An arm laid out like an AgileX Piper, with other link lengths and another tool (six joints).
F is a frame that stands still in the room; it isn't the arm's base.
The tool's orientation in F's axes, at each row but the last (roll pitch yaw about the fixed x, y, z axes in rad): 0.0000 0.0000 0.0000; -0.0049 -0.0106 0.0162; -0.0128 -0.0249 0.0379; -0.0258 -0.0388 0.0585; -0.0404 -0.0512 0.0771
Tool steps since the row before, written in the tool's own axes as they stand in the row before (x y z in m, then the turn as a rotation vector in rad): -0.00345 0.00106 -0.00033 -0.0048 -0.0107 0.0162; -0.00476 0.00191 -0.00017 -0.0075 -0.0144 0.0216; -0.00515 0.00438 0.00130 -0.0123 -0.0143 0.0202; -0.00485 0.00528 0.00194 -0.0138 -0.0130 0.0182; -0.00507 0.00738 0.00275 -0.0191 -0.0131 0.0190
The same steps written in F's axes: -0.00345 0.00106 -0.00033 -0.0048 -0.0107 0.0162; -0.00479 0.00183 -0.00023 -0.0075 -0.0144 0.0216; -0.00534 0.00420 0.00112 -0.0123 -0.0145 0.0201; -0.00522 0.00503 0.00161 -0.0138 -0.0134 0.0180; -0.00575 0.00706 0.00219 -0.0191 -0.0138 0.0185
